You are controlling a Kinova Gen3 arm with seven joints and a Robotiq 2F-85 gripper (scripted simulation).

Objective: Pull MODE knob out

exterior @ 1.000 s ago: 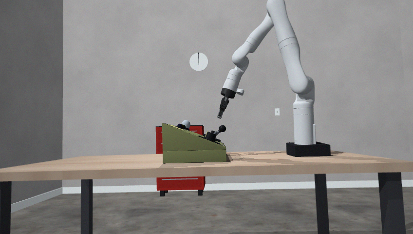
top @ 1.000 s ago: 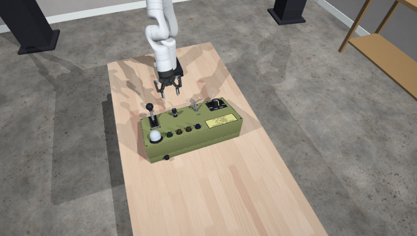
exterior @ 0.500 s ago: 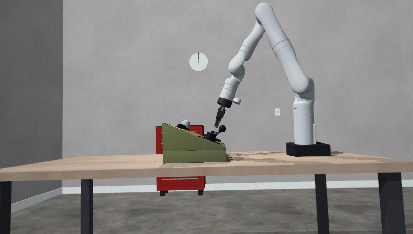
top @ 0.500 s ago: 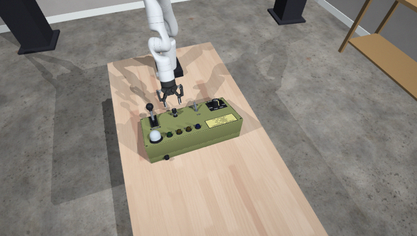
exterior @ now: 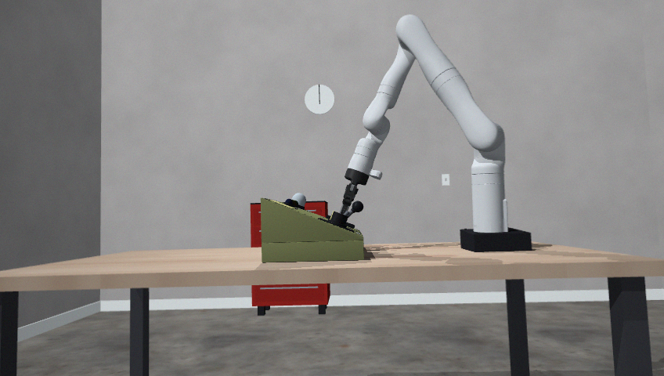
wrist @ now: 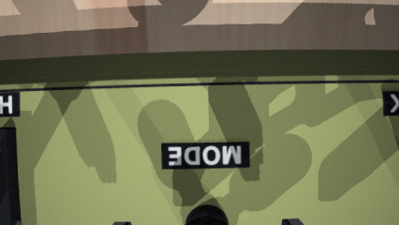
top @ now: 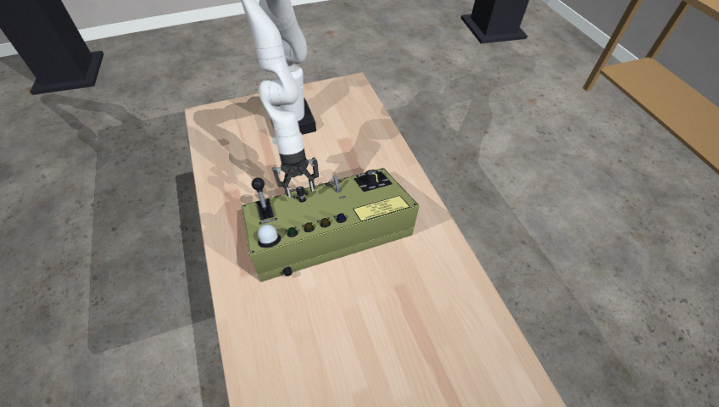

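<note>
The black mode knob lies 2 cm below my hand and 1 cm ahead of it. Round my hand: rotary selector (24 cm to the left, 2 cm below, 1 cm behind); then black ball lever (12 cm to the right, 1 cm below); then check toggle (12 cm to the left, 2 cm below, 1 cm behind).
</note>
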